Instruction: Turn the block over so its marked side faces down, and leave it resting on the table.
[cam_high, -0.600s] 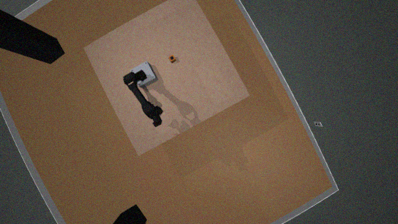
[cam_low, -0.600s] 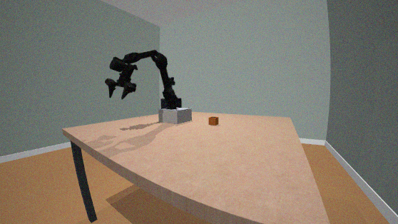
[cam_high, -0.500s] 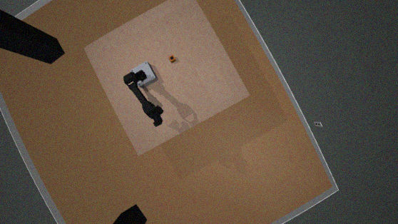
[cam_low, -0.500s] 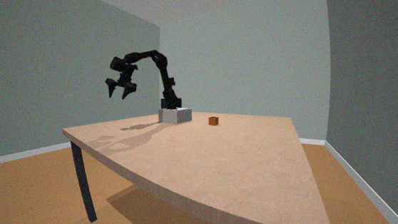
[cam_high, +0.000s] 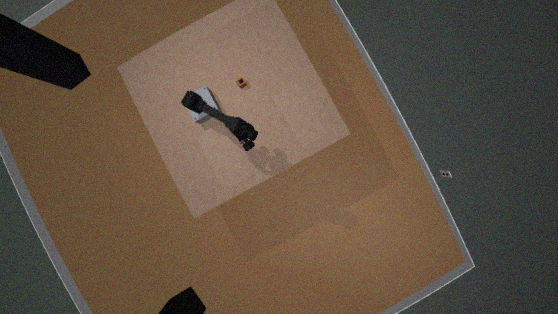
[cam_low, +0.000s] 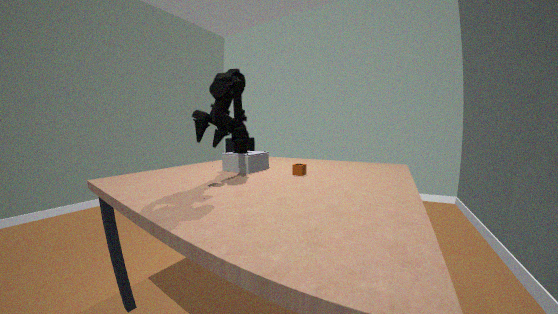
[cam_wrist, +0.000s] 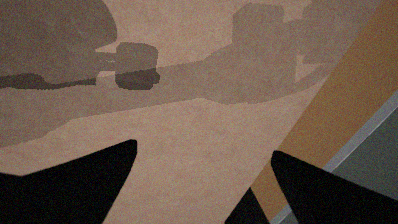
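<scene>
The block is 39 cm to the left of my gripper tip, 21 cm ahead of it and 12 cm below it.
</scene>
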